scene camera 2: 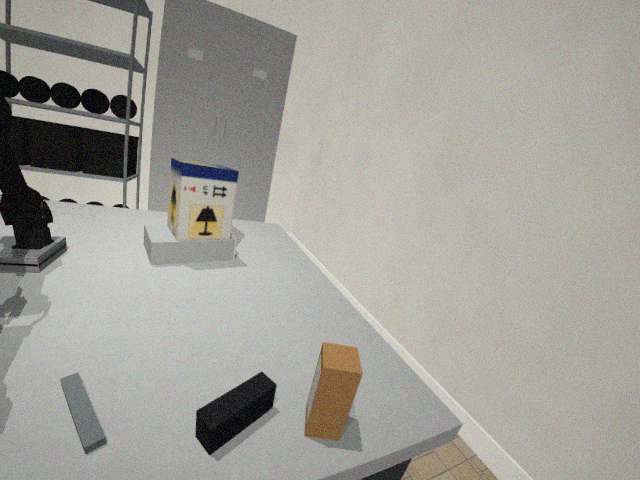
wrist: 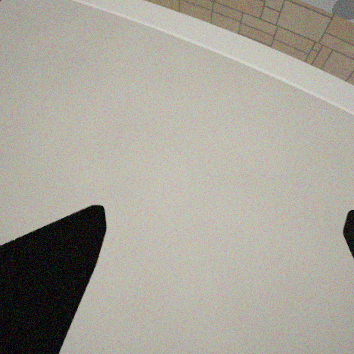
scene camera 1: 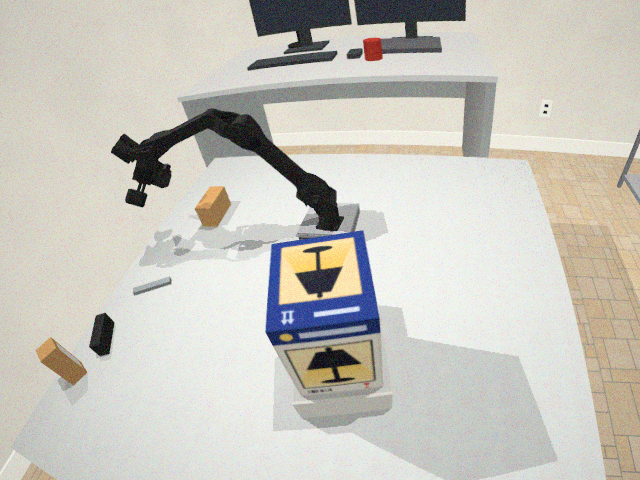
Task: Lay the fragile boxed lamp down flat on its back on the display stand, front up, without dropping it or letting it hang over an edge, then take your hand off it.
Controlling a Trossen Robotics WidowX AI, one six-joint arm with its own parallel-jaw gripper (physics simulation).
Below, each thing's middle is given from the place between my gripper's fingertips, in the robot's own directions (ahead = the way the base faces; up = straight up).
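Labels:
Black block (scene camera 2: 219,421) at 440 mm ahead of my hand, 110 mm to the left of it and 180 mm below it. Grey display stand (scene camera 2: 161,246) at 270 mm ahead of my hand, 760 mm to the left of it and 160 mm below it. With respect to the grey bar (scene camera 2: 91,435), my hand is 140 mm to the right of it, 230 mm short of it and 200 mm above it.

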